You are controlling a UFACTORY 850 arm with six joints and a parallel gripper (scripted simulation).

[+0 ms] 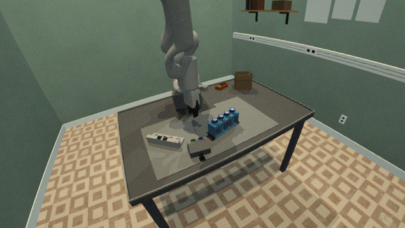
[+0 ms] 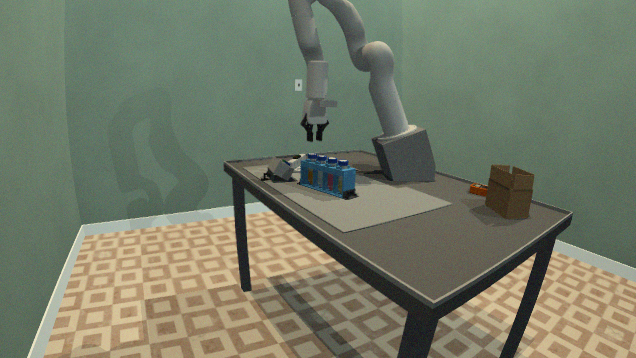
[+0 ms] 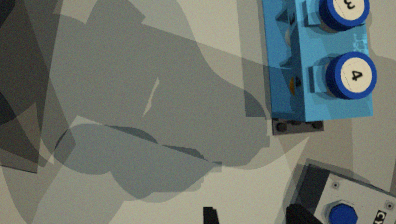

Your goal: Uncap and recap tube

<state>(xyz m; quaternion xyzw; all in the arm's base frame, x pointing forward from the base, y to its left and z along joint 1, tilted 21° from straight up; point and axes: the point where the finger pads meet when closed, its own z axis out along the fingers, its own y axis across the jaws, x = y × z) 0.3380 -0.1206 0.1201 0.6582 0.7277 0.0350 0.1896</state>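
The blue cap marked 4 lies 80 mm ahead of my hand, 100 mm to the left of it and 60 mm below it. Also, from my hand: blue key 110 mm ahead, 30 mm to the right, 110 mm below; green key 100 mm ahead, 70 mm to the right, 110 mm below; grey key housing 120 mm ahead, 50 mm to the right, 120 mm below.
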